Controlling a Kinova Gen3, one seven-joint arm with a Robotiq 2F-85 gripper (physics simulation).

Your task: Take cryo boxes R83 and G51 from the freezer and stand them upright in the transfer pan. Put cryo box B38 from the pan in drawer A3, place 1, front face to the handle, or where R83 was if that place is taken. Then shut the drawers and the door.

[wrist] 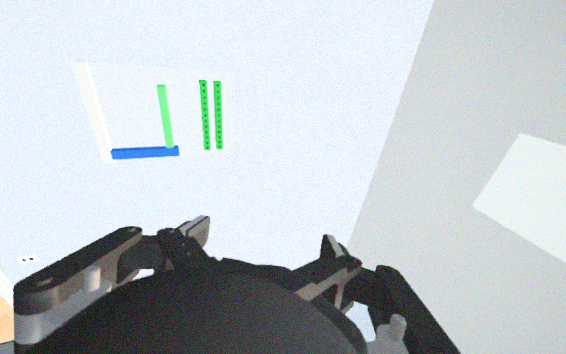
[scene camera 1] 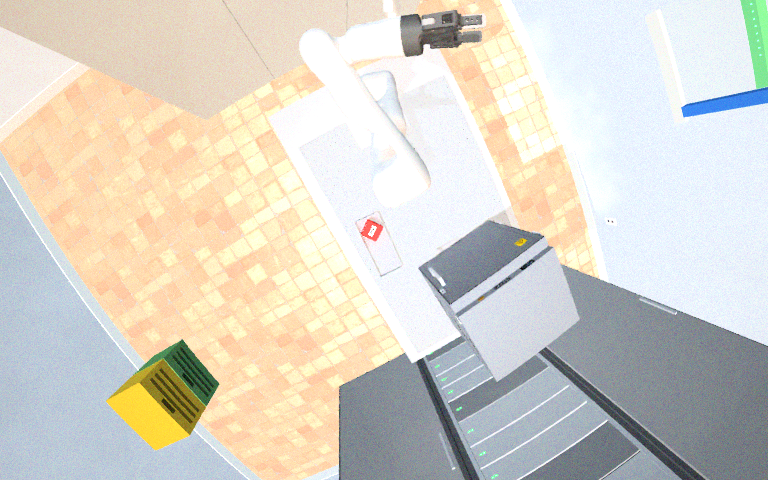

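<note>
The transfer pan [scene camera 1: 391, 270] is a thin clear outline on the white bench in the scene view. One red box [scene camera 1: 372, 230] with a white label sits at its upper end; the label is too small to read. The grey freezer [scene camera 1: 475, 257] stands right of the pan. Its light front panel [scene camera 1: 518, 316] looks shut; its inside and drawers are hidden. Cryo boxes R83 and G51 cannot be made out. My gripper [scene camera 1: 480, 28] [wrist: 264, 237] is open and empty, high at the top of the scene view, far from pan and freezer, pointing toward the wall.
The arm [scene camera 1: 368, 107] bends above the bench [scene camera 1: 447, 169]. A dark rack cabinet [scene camera 1: 376, 418] stands beyond the freezer. A yellow crate [scene camera 1: 141, 407] and a green crate [scene camera 1: 192, 367] are at lower left. A wall panel with a blue bar [scene camera 1: 724, 101] [wrist: 145, 153] hangs on the wall.
</note>
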